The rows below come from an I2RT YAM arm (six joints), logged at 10 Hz.
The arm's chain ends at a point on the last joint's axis. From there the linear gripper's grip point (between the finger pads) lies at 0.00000 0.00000 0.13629 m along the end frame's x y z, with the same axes.
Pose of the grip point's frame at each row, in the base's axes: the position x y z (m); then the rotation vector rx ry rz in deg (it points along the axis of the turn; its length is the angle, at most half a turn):
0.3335 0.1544 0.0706 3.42 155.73 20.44
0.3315 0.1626 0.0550 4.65 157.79 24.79
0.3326 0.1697 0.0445 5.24 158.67 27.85
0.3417 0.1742 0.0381 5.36 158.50 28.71
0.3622 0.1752 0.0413 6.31 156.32 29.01
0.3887 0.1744 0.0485 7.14 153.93 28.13
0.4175 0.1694 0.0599 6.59 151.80 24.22
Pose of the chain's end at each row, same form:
0.2802 0.1218 0.1917 3.42 155.73 20.44
0.2838 0.1235 0.1765 4.65 157.79 24.79
0.2878 0.1260 0.1656 5.24 158.67 27.85
0.2969 0.1292 0.1587 5.36 158.50 28.71
0.3126 0.1299 0.1599 6.31 156.32 29.01
0.3335 0.1307 0.1652 7.14 153.93 28.13
0.3565 0.1318 0.1758 6.59 151.80 24.22

